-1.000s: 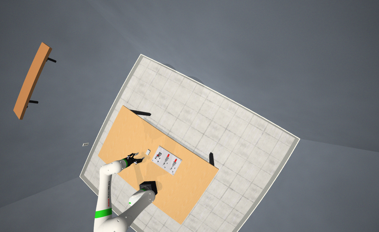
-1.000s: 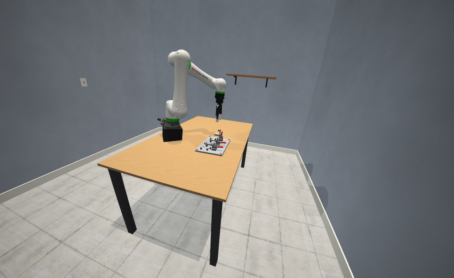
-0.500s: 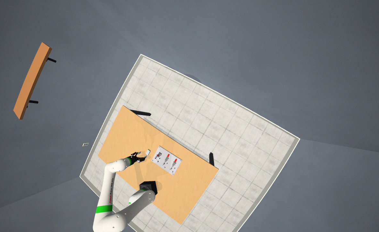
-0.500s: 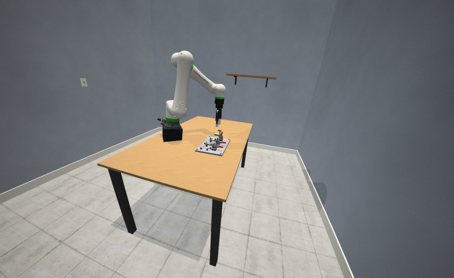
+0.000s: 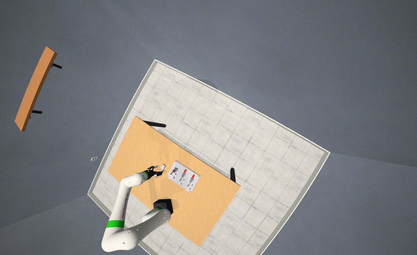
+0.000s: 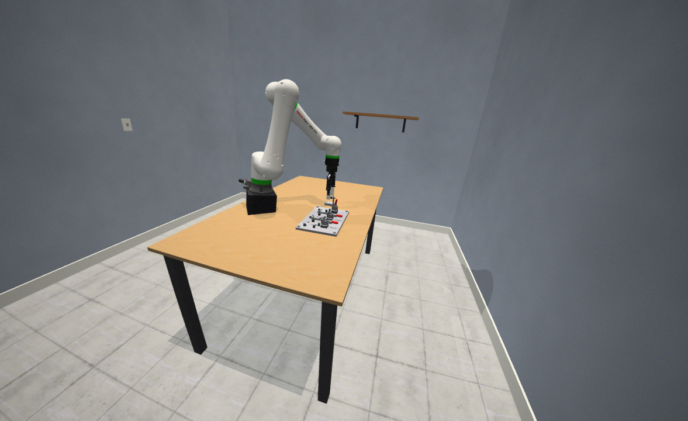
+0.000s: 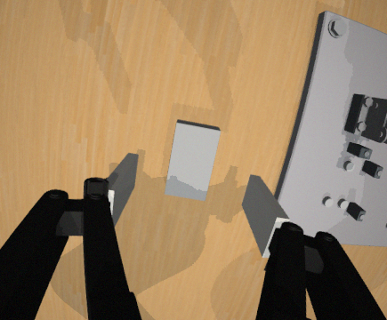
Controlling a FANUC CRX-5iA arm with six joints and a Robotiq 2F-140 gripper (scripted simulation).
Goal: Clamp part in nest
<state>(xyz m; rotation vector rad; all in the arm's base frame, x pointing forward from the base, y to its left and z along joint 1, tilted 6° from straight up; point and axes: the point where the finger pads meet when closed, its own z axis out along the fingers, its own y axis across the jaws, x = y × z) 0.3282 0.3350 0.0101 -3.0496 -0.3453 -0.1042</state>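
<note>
Now: hand 8 cm above the grey rectangular part. Round my hand: fixture plate (11 cm ahead, 25 cm to the right, 8 cm below).
</note>
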